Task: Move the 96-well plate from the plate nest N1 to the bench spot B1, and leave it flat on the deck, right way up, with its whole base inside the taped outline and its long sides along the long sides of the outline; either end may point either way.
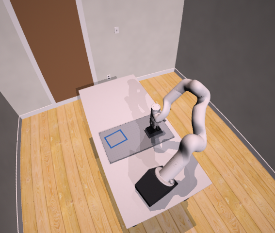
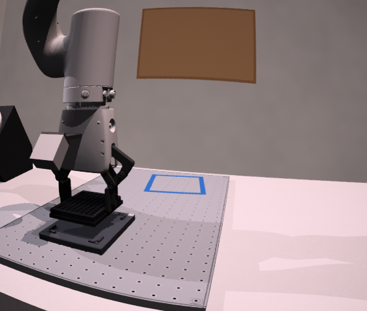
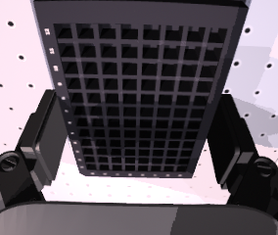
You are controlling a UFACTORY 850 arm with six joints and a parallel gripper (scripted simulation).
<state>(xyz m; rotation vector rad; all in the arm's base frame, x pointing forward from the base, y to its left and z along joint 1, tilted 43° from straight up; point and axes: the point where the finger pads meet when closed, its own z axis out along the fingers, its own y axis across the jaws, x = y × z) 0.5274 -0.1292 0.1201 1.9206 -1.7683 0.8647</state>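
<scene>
The plate nest N1 is 5 cm below my hand. The rest, counted from my hand: black 96-well plate 1 cm below.
</scene>
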